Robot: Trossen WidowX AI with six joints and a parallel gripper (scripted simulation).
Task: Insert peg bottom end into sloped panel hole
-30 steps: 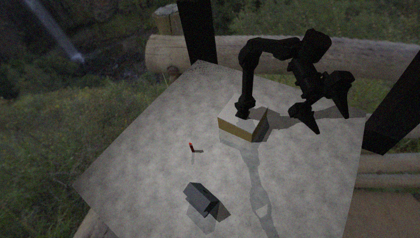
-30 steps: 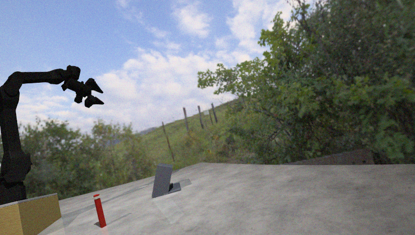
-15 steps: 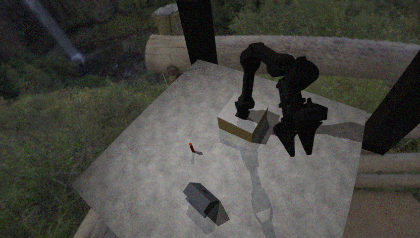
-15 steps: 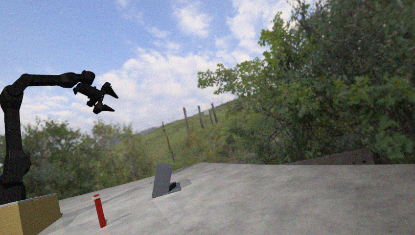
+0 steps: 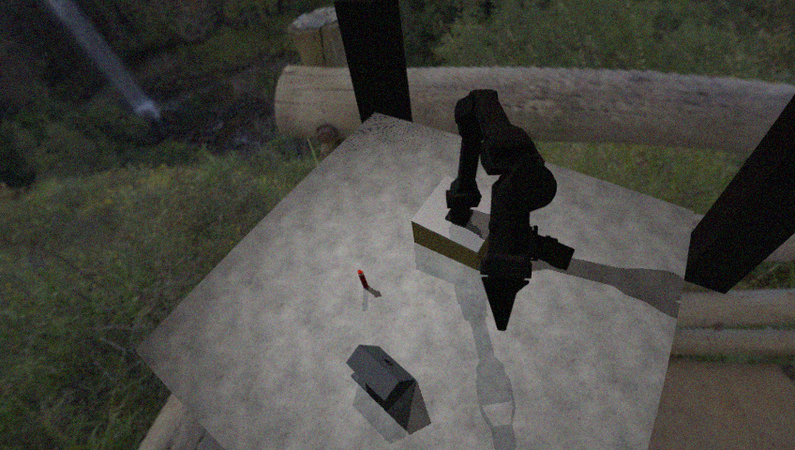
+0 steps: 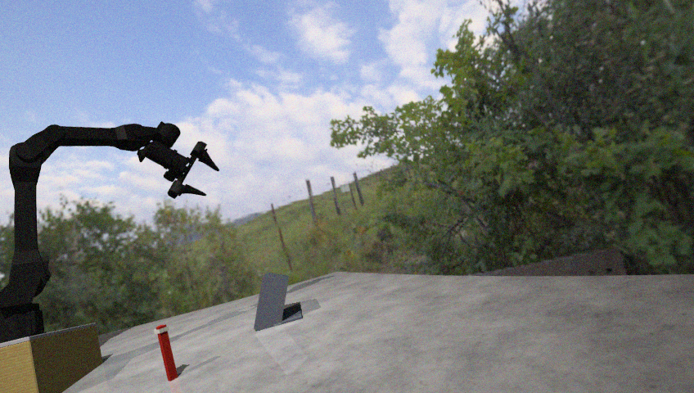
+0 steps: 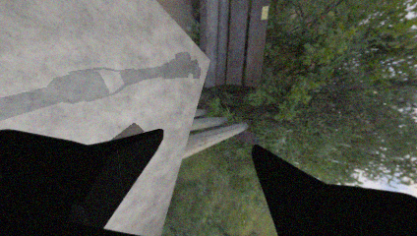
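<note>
Right now my gripper tip is 13 cm past the red peg, 41 cm to the left of it and 35 cm above it. Round my gripper tip: dark sloped panel 7 cm ahead, 23 cm to the right, 37 cm below.
</note>
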